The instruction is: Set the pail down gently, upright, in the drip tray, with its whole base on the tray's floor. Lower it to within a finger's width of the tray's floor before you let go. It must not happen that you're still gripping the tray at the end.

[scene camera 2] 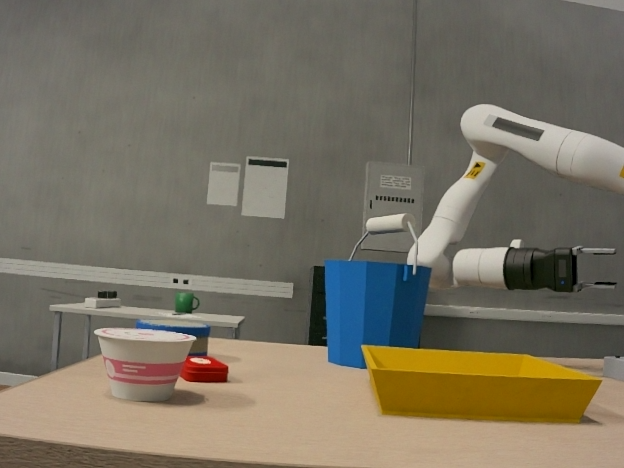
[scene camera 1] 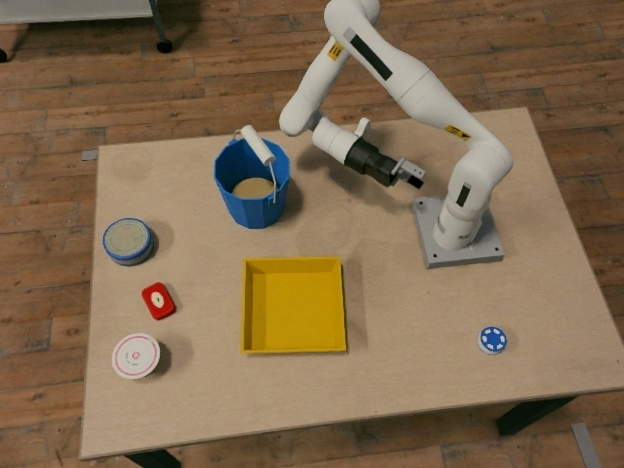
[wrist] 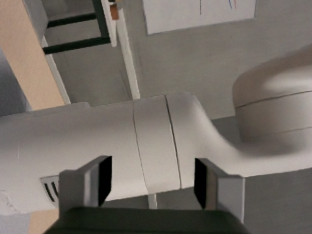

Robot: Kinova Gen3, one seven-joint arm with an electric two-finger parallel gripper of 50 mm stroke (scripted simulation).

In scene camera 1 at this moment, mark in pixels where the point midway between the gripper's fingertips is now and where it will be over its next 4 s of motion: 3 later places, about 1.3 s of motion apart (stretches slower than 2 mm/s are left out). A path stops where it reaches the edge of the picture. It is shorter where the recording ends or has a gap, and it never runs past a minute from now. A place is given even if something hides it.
My gripper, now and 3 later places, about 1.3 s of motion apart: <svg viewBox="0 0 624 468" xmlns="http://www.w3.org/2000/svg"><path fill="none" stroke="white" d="M422 181L309 143L256 131L258 149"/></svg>
